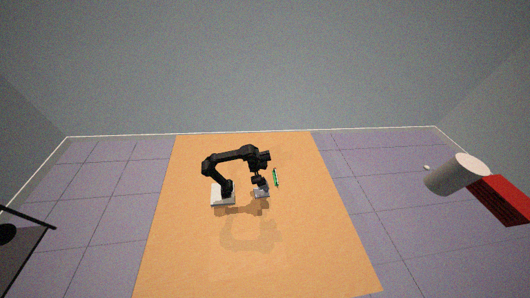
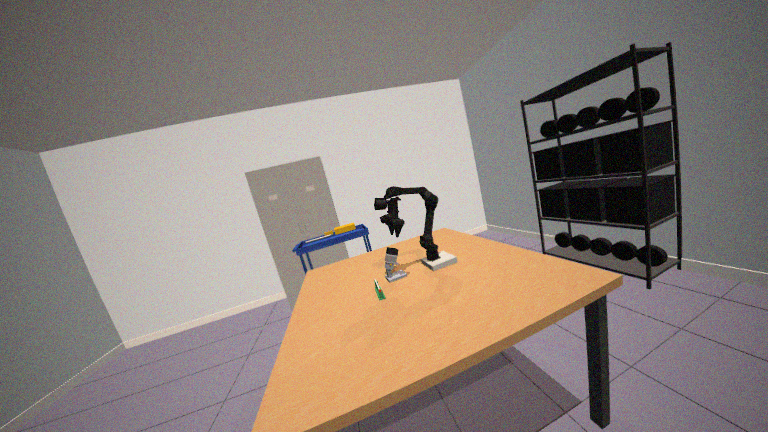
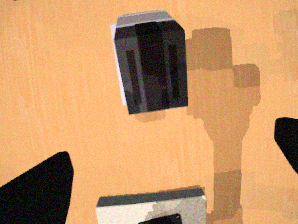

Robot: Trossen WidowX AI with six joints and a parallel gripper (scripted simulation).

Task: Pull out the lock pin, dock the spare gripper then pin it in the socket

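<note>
My gripper tip is 21 cm above the green strip, 19 cm short of it and 10 cm to the right of it. From my gripper tip the other things lie so: spare gripper (11 cm below, 5 cm ahead); then grey mount (19 cm below, 6 cm ahead).
</note>
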